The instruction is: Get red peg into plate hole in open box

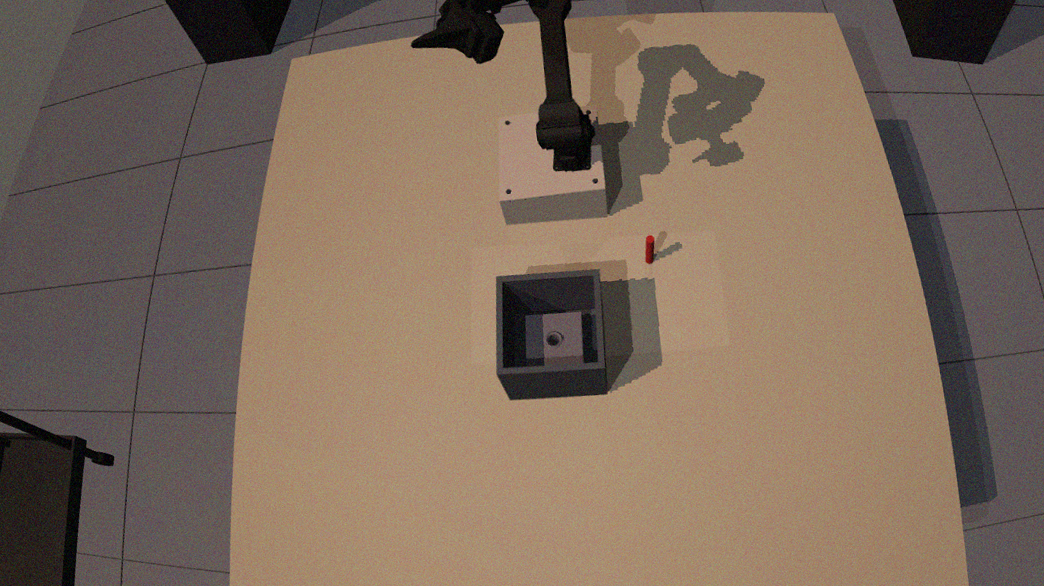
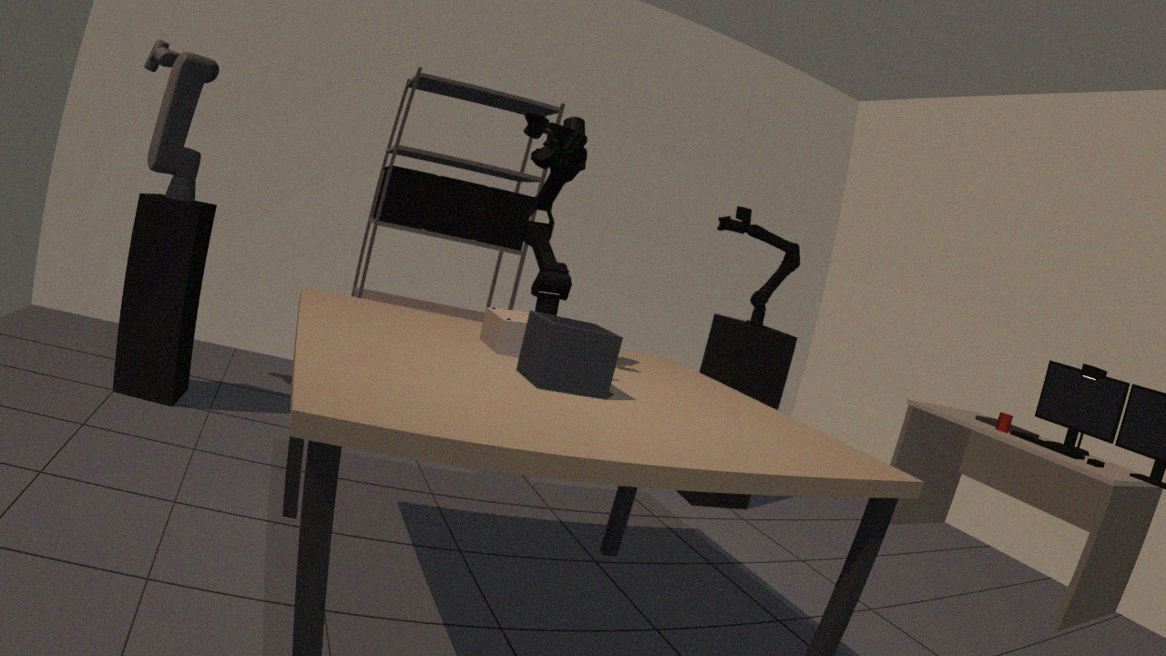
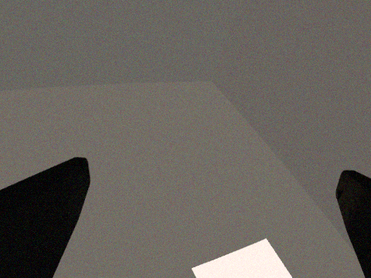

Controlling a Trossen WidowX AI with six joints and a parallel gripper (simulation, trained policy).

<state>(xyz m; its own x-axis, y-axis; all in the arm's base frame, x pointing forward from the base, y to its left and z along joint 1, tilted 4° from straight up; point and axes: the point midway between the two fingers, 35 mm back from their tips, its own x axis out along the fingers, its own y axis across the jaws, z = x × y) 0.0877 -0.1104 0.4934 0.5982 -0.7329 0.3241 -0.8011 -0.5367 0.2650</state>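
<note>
The red peg is 40 mm ahead of my gripper tip, 310 mm to the left of it and 550 mm below it. Also, from my gripper tip: pale plate: 210 mm ahead, 150 mm to the left, 540 mm below.
</note>
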